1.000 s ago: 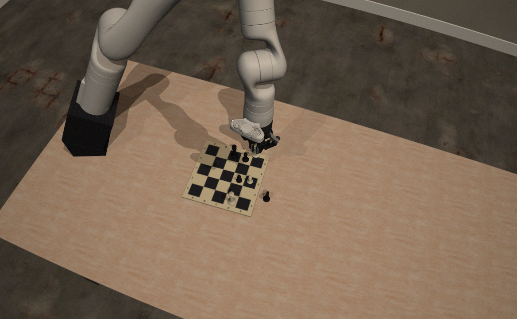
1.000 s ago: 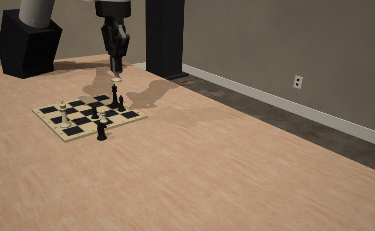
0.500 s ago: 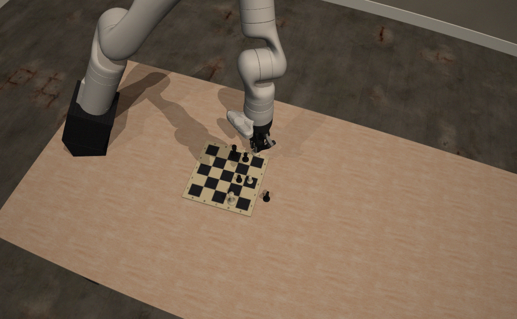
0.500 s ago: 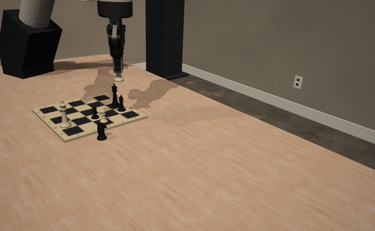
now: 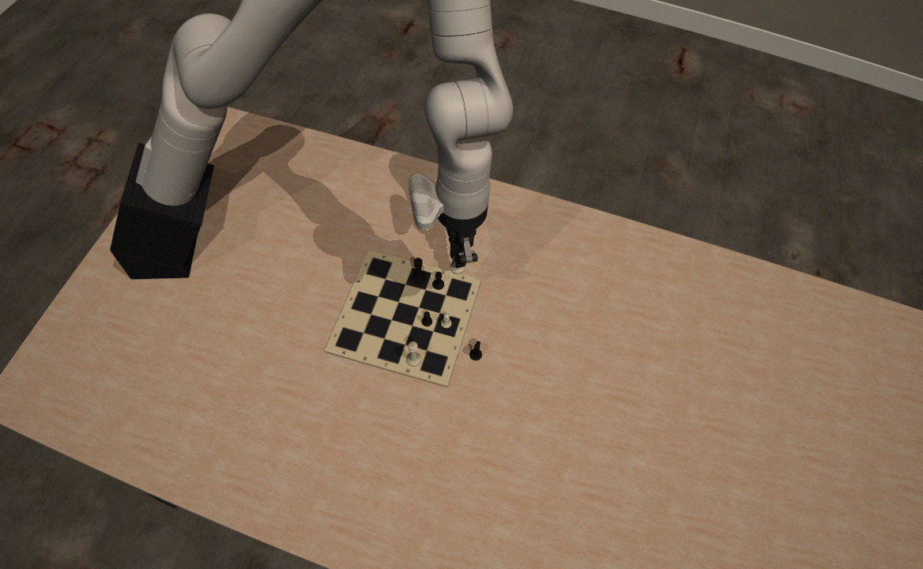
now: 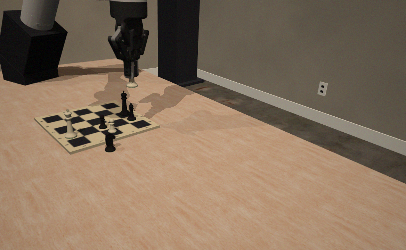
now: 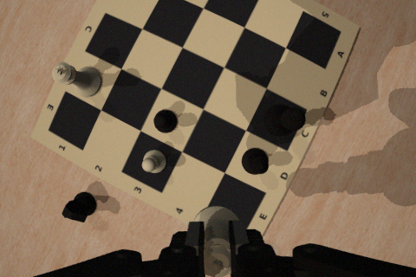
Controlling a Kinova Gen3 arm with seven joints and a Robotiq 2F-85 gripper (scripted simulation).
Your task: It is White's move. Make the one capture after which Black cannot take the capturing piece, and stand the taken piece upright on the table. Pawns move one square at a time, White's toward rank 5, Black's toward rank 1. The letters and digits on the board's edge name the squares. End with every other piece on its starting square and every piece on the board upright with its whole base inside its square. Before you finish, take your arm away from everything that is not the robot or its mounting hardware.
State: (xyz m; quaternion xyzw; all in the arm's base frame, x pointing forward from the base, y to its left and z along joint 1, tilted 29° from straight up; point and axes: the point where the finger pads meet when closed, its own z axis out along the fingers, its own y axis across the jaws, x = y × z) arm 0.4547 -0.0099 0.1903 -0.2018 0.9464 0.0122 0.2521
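The black king is 11 cm below my hand, 7 cm behind it and 2 cm to the left of it. The rest, counted from my hand: white queen: 1 cm below; then black pawn: 12 cm below, 6 cm to the right, 4 cm behind; then white pawn: 12 cm below, 6 cm to the right.
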